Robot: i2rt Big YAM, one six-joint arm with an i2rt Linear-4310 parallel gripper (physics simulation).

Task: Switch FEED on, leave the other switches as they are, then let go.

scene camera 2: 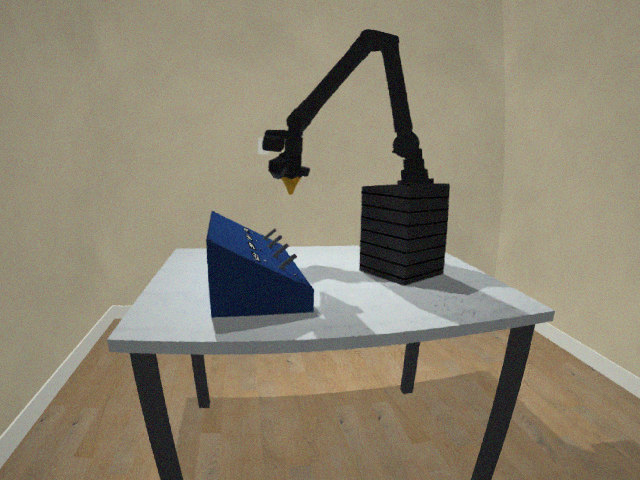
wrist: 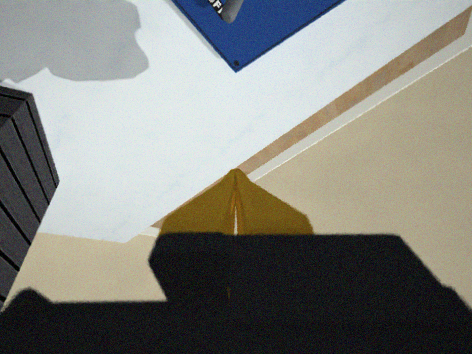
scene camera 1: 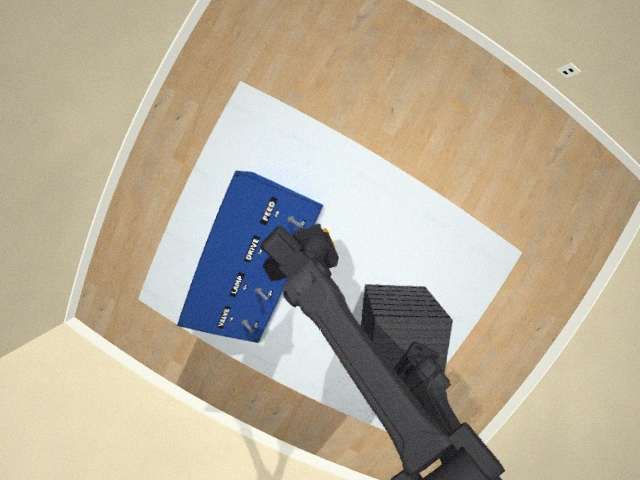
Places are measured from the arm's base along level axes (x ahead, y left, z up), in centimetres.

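Pixels of known places: gripper, fingertip midpoint: (scene camera 2: pixel 290 194) (wrist: pixel 235 176) (scene camera 1: pixel 324 229); arm's base, link origin: (scene camera 2: pixel 415 184) (scene camera 1: pixel 414 365).
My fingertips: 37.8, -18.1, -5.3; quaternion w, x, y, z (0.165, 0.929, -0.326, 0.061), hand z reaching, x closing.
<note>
Ahead of a thing's pixels: the offset from my fingertips to its top centre, as dx, dy, dz. Level surfaces: height alone.
The blue sloped switch panel (scene camera 1: pixel 222 258) (scene camera 2: pixel 248 289) (wrist: pixel 270 35) stands on the table. The FEED lever @[+7.1, +4.1, -11.0] (scene camera 1: pixel 295 222) (wrist: pixel 232 9) is beside its OFF mark. The LAMP lever @[+5.2, +28.1, -11.0] (scene camera 1: pixel 262 293) and VALVE lever @[+4.3, +40.0, -11.0] (scene camera 1: pixel 248 326) are also by their lower marks, too small to read surely. The arm hides the DRIVE lever in scene camera 1. In scene camera 2 the levers lean alike. My gripper (scene camera 1: pixel 330 239) (scene camera 2: pixel 290 192) (wrist: pixel 235 176) is shut and empty, its yellow tips together. It hangs above the panel's lower edge near FEED, apart from every lever.
The black ribbed pedestal (scene camera 1: pixel 408 310) (scene camera 2: pixel 403 232) (wrist: pixel 25 150) carries the arm and stands to the right of the panel. The white table @[dz -24.1] (scene camera 1: pixel 382 206) (scene camera 2: pixel 170 289) (wrist: pixel 125 150) lies under both. My forearm (scene camera 1: pixel 356 356) (scene camera 2: pixel 330 77) reaches across from the pedestal.
</note>
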